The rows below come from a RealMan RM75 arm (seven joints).
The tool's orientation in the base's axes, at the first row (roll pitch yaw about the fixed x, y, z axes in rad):
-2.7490, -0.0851, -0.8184
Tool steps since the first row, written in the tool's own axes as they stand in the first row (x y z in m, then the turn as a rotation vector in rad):
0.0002, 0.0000, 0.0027, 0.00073, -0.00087, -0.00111
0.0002, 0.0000, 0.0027, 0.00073, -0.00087, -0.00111
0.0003, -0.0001, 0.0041, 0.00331, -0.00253, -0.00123
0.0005, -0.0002, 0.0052, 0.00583, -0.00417, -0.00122
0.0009, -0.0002, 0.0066, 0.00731, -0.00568, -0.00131
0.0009, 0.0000, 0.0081, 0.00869, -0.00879, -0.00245
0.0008, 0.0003, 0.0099, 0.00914, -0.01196, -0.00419
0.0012, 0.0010, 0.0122, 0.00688, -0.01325, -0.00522
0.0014, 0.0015, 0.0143, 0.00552, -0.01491, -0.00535
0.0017, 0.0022, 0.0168, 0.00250, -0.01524, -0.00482
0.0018, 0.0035, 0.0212, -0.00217, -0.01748, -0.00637
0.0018, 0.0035, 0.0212, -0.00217, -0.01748, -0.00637
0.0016, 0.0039, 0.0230, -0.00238, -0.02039, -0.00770
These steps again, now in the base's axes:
0.0010, 0.0004, -0.0025, 0.00069, -0.00019, 0.00142
0.0010, 0.0004, -0.0025, 0.00069, -0.00019, 0.00142
0.0016, 0.0007, -0.0037, 0.00349, -0.00100, 0.00238
0.0022, 0.0008, -0.0047, 0.00628, -0.00176, 0.00321
0.0029, 0.0008, -0.0059, 0.00825, -0.00186, 0.00399
0.0033, 0.0010, -0.0074, 0.01083, -0.00106, 0.00634
0.0036, 0.0012, -0.0092, 0.01263, 0.00033, 0.00919
0.0042, 0.0010, -0.0115, 0.01159, 0.00261, 0.01044
0.0047, 0.0009, -0.0136, 0.01170, 0.00466, 0.01108
0.0053, 0.0008, -0.0162, 0.01004, 0.00718, 0.01046
0.0060, 0.0007, -0.0207, 0.00780, 0.01173, 0.01234
0.0060, 0.0007, -0.0207, 0.00780, 0.01173, 0.01234
0.0062, 0.0010, -0.0225, 0.00912, 0.01352, 0.01466

